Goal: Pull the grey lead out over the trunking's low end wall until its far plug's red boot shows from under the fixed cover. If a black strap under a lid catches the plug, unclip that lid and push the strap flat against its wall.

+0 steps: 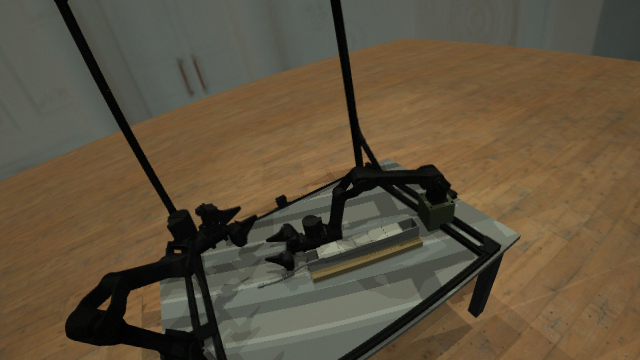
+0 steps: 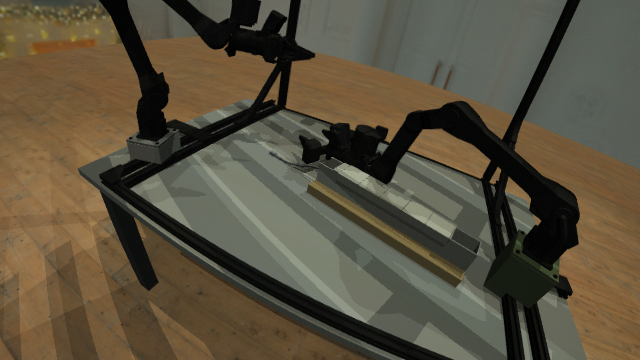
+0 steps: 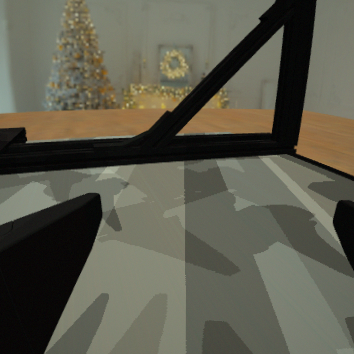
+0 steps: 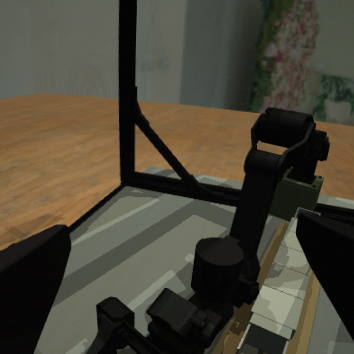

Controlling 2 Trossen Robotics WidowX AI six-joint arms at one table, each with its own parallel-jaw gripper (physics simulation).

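Pixels of known places: left gripper, between the fingertips: (image 1: pixel 265 249) (image 2: pixel 311 133) (image 3: pixel 218 208); right gripper, between the fingertips: (image 1: pixel 248 211) (image 2: pixel 313 56) (image 4: pixel 184 230); left arm's base, origin of its link: (image 1: pixel 436 198) (image 2: pixel 537 253) (image 4: pixel 300 176); right arm's base, origin of its link: (image 2: pixel 153 134).
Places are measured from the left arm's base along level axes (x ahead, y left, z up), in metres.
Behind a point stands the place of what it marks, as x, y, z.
The grey trunking (image 1: pixel 370 247) @(0.286, 0.100, -0.046) (image 2: pixel 400 217) @(0.273, 0.097, -0.048) lies on the table with pale lids (image 1: pixel 385 232) (image 2: pixel 400 197) (image 4: pixel 282 297) on top. The grey lead (image 1: pixel 270 283) @(0.649, 0.110, -0.102) (image 2: pixel 280 158) @(0.649, 0.111, -0.102) runs from its end beside my left gripper and lies on the table; its end in the trunking is hidden. My left gripper (image 1: pixel 268 248) @(0.650, -0.001, -0.047) (image 2: pixel 312 137) @(0.650, -0.001, -0.047) (image 3: pixel 218 208) @(0.650, -0.001, -0.047) is open and empty, low beside that end, near the lead. My right gripper (image 1: pixel 247 213) @(0.629, 0.064, 0.189) (image 2: pixel 311 55) @(0.629, 0.064, 0.189) (image 4: pixel 184 230) @(0.629, 0.064, 0.189) is open and empty, raised above the table, farther left. No red boot or black strap shows.
A wooden strip (image 1: pixel 367 260) @(0.306, 0.123, -0.084) (image 2: pixel 385 233) @(0.281, 0.124, -0.086) lies along the trunking's side. My left arm reaches over the table, its forearm close beside the trunking. Black frame rails border the table, and an upright post (image 3: pixel 295 75) @(0.976, -0.154, 0.014) stands at a corner.
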